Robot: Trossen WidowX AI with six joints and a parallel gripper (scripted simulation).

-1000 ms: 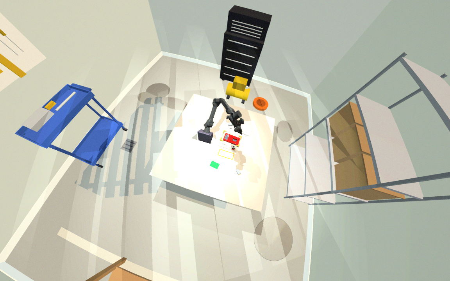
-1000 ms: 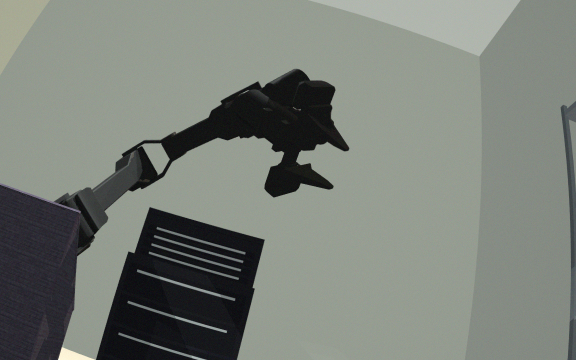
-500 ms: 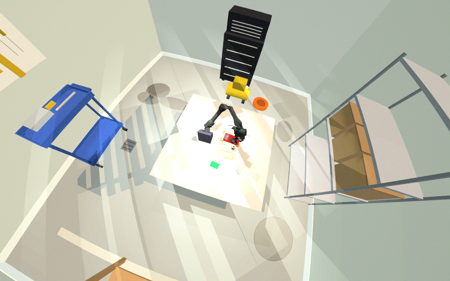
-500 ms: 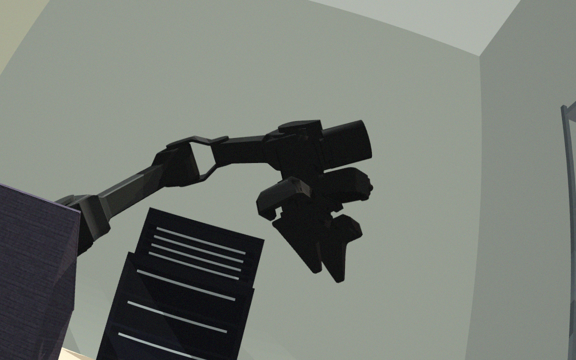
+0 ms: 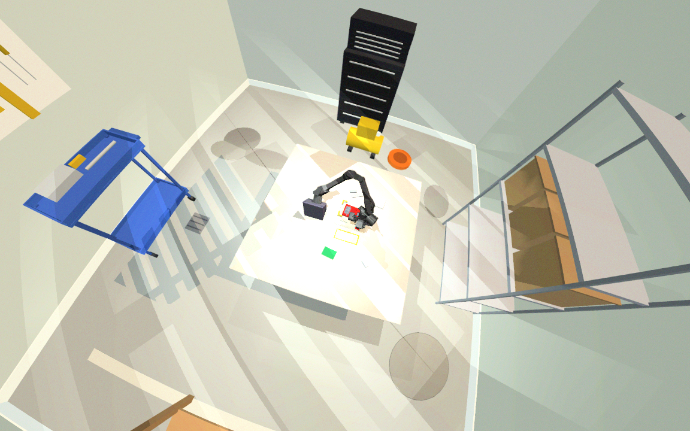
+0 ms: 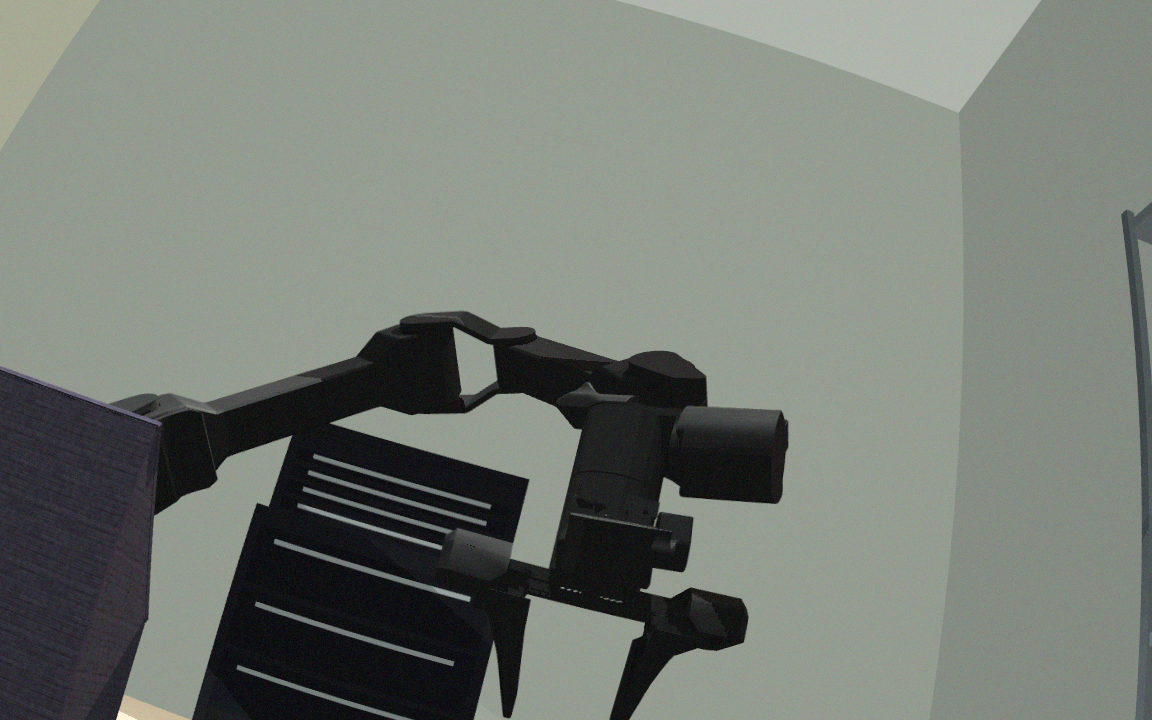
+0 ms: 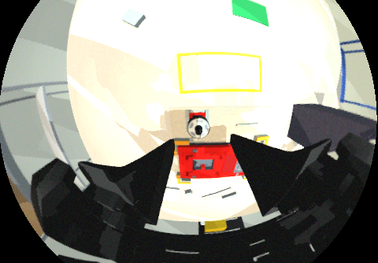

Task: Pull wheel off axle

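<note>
Right now my gripper tip is 10 mm to the right of the wheel and 70 mm above it.
</note>
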